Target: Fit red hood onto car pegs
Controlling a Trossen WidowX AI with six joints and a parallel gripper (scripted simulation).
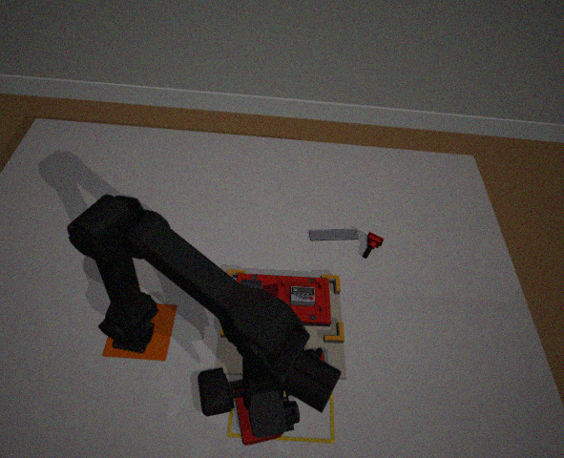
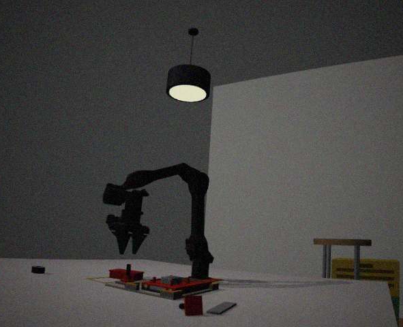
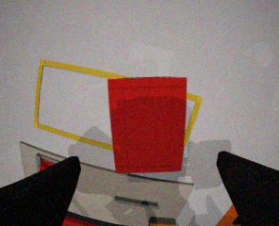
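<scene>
Right now my gripper tip is 60 mm above the red hood. Round my gripper tip: jig plate (200 mm to the left, 70 mm below, 20 mm ahead).
</scene>
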